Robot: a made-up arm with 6 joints. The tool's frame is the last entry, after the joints. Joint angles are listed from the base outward.
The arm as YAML. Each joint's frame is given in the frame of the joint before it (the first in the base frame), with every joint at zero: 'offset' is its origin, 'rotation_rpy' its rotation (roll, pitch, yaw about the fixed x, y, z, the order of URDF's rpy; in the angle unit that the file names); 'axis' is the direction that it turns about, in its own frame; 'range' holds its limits. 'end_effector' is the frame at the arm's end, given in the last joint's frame.
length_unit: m
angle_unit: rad
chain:
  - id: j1
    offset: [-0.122, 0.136, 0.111]
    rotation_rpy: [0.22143, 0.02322, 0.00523]
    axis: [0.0, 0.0, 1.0]
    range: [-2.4, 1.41]
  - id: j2
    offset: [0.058, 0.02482, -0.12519]
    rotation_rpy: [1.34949, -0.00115, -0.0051]
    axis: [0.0, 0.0, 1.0]
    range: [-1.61, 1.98]
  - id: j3
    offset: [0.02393, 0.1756, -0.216]
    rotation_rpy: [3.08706, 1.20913, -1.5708]
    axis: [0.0, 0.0, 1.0]
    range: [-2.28, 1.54]
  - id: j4
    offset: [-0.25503, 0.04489, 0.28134]
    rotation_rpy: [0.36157, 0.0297, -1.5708]
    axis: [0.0, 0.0, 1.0]
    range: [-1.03, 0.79]
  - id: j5
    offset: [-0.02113, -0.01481, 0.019]
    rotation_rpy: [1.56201, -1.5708, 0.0]
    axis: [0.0, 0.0, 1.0]
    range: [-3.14, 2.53]
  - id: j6
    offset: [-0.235, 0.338, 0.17]
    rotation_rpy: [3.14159, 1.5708, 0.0]
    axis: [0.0, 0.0, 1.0]
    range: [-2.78, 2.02]
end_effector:
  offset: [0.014, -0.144, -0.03]
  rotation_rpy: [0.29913, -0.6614, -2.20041]
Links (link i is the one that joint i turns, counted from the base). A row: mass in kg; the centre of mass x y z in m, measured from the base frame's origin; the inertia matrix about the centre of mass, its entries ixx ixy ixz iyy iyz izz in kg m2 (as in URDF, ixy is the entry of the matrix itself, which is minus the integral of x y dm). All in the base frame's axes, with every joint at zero. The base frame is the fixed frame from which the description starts. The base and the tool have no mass.
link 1: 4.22; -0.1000 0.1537 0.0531; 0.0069 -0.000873 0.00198 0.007 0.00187 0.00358
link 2: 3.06; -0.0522 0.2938 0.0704; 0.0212 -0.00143 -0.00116 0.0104 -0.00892 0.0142
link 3: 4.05; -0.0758 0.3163 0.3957; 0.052 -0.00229 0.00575 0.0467 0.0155 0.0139
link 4: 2.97; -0.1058 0.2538 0.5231; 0.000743 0 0 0.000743 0 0.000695
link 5: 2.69; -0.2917 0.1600 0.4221; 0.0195 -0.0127 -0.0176 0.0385 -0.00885 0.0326
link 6: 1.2; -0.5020 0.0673 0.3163; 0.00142 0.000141 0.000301 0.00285 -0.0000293 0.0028
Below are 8 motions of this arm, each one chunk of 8 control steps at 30 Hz.
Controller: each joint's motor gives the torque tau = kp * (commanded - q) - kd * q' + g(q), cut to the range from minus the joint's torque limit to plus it. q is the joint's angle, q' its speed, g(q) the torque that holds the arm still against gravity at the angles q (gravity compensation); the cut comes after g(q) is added. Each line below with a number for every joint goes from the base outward.
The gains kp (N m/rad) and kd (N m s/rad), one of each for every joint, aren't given. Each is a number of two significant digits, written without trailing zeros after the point. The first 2 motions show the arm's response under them.
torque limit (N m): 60 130 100 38 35 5.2
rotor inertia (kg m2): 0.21 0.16 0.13 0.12 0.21 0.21
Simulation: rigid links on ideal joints. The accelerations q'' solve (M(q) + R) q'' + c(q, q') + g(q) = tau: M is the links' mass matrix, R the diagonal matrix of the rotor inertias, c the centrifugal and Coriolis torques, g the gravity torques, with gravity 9.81 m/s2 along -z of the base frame. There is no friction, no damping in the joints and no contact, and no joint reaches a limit. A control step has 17 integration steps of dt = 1/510 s. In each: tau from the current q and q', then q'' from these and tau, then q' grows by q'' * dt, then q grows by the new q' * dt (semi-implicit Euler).
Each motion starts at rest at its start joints. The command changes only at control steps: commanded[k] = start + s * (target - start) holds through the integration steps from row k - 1 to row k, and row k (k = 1, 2, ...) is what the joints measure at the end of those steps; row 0 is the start. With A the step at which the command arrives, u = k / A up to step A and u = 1 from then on. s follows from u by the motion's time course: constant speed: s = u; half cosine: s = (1 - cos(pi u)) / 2; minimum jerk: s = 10 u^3 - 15 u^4 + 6 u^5; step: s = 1 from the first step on.
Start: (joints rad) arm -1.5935 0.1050 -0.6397 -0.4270 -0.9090 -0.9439
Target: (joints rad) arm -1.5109 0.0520 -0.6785 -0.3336 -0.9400 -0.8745
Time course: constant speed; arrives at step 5
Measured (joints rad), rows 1 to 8:
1: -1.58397 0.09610 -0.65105 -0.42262 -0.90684 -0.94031
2: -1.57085 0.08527 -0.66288 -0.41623 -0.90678 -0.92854
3: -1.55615 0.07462 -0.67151 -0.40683 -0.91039 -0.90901
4: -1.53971 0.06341 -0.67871 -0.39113 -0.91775 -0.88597
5: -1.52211 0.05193 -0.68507 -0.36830 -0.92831 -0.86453
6: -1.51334 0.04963 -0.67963 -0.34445 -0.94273 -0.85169
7: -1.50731 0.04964 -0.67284 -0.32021 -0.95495 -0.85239
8: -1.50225 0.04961 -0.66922 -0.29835 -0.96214 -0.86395
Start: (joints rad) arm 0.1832 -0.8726 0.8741 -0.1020 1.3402 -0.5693
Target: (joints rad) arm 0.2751 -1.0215 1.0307 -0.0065 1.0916 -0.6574
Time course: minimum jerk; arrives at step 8
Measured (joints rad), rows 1 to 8:
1: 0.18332 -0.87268 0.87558 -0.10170 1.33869 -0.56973
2: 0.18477 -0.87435 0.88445 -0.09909 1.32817 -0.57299
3: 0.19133 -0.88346 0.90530 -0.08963 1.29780 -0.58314
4: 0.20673 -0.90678 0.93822 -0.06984 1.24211 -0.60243
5: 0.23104 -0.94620 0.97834 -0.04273 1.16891 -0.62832
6: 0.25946 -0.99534 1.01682 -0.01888 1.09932 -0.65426
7: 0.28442 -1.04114 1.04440 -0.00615 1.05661 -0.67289
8: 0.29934 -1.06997 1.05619 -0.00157 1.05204 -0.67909
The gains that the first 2 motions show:
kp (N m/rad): 870 840 960 140 190 110
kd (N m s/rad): 19 18 12 2.7 3.9 1.5
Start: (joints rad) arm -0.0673 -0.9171 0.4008 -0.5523 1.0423 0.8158
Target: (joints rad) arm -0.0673 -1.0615 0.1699 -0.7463 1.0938 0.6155
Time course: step
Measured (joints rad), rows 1 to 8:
1: -0.05971 -1.02865 0.19245 -0.60187 1.12150 0.80128
2: -0.06571 -1.06055 0.14794 -0.74534 1.14841 0.76133
3: -0.06965 -1.06087 0.17334 -0.82326 1.11921 0.69541
4: -0.07123 -1.07051 0.17108 -0.80500 1.07614 0.61172
5: -0.07123 -1.07274 0.17047 -0.76298 1.04257 0.54457
6: -0.07060 -1.06917 0.16966 -0.74299 1.03751 0.50526
7: -0.06935 -1.06309 0.16795 -0.74614 1.05676 0.49371
8: -0.06722 -1.05734 0.16702 -0.75293 1.08387 0.51030

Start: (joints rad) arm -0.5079 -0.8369 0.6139 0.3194 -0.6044 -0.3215
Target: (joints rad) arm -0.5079 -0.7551 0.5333 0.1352 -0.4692 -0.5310
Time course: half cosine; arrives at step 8
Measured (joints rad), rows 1 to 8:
1: -0.50779 -0.83697 0.61302 0.31940 -0.60374 -0.32374
2: -0.50754 -0.83649 0.60988 0.31832 -0.60015 -0.33484
3: -0.50738 -0.83378 0.60367 0.31335 -0.59034 -0.36220
4: -0.50769 -0.82709 0.59385 0.30115 -0.57193 -0.40792
5: -0.50890 -0.81525 0.58030 0.27873 -0.54491 -0.46588
6: -0.51121 -0.79812 0.56367 0.24446 -0.51225 -0.52326
7: -0.51423 -0.77690 0.54552 0.19917 -0.47937 -0.56565
8: -0.51668 -0.75417 0.52831 0.14679 -0.45275 -0.58558

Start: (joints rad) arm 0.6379 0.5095 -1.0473 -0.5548 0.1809 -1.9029
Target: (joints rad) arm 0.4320 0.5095 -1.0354 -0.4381 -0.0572 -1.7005
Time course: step
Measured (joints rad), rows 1 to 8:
1: 0.60463 0.52479 -1.01764 -0.51339 0.12762 -1.88949
2: 0.54923 0.53350 -1.01097 -0.40490 0.02018 -1.85025
3: 0.48540 0.53467 -1.02107 -0.30424 -0.08419 -1.78255
4: 0.43763 0.52530 -1.03625 -0.27267 -0.14226 -1.69392
5: 0.41460 0.50998 -1.04286 -0.32788 -0.14715 -1.61932
6: 0.40881 0.49523 -1.04343 -0.43316 -0.11823 -1.56781
7: 0.40762 0.48614 -1.04504 -0.53426 -0.08206 -1.53980
8: 0.40302 0.48428 -1.04924 -0.59312 -0.05689 -1.53564

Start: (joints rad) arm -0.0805 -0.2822 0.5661 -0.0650 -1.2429 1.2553
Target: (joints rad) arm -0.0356 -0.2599 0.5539 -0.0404 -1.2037 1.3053
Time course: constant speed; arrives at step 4
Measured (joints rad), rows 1 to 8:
1: -0.07670 -0.28298 0.56462 -0.06147 -1.24073 1.25853
2: -0.06725 -0.28236 0.56390 -0.05237 -1.23471 1.26875
3: -0.05395 -0.27947 0.56307 -0.03887 -1.22600 1.28559
4: -0.03981 -0.27421 0.56099 -0.02459 -1.21622 1.30555
5: -0.03062 -0.26623 0.55892 -0.01687 -1.20815 1.32109
6: -0.02859 -0.25853 0.55496 -0.01981 -1.20311 1.32560
7: -0.03110 -0.25264 0.55055 -0.03239 -1.19932 1.31919
8: -0.03405 -0.24901 0.54741 -0.04935 -1.19524 1.30732

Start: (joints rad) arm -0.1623 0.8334 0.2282 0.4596 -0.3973 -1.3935
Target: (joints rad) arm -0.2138 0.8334 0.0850 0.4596 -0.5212 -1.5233
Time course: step
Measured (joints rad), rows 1 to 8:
1: -0.17304 0.79172 0.11685 0.55320 -0.42251 -1.41035
2: -0.20231 0.81151 0.09195 0.57825 -0.47087 -1.45562
3: -0.21948 0.83393 0.09181 0.54256 -0.52735 -1.52144
4: -0.22159 0.83870 0.08218 0.48058 -0.57208 -1.57472
5: -0.22035 0.84016 0.07539 0.41442 -0.59027 -1.59903
6: -0.22234 0.84285 0.06991 0.36941 -0.58083 -1.59345
7: -0.22699 0.84706 0.06560 0.35286 -0.55313 -1.55947
8: -0.22968 0.85113 0.06403 0.35829 -0.52098 -1.51390

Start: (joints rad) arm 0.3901 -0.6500 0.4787 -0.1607 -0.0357 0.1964
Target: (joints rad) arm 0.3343 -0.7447 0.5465 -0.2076 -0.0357 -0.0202
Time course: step
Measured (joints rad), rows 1 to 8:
1: 0.37888 -0.65194 0.51103 -0.20004 -0.03312 0.18104
2: 0.36203 -0.68807 0.52732 -0.24456 -0.02840 0.13707
3: 0.34255 -0.73362 0.53925 -0.27767 -0.02878 0.06745
4: 0.32489 -0.77025 0.55285 -0.28560 -0.03715 -0.01891
5: 0.31344 -0.79157 0.56259 -0.25874 -0.05054 -0.08777
6: 0.30925 -0.79575 0.56753 -0.20622 -0.06216 -0.12930
7: 0.31131 -0.78650 0.56824 -0.14798 -0.06519 -0.14642
8: 0.31776 -0.77104 0.56564 -0.10539 -0.05660 -0.14172

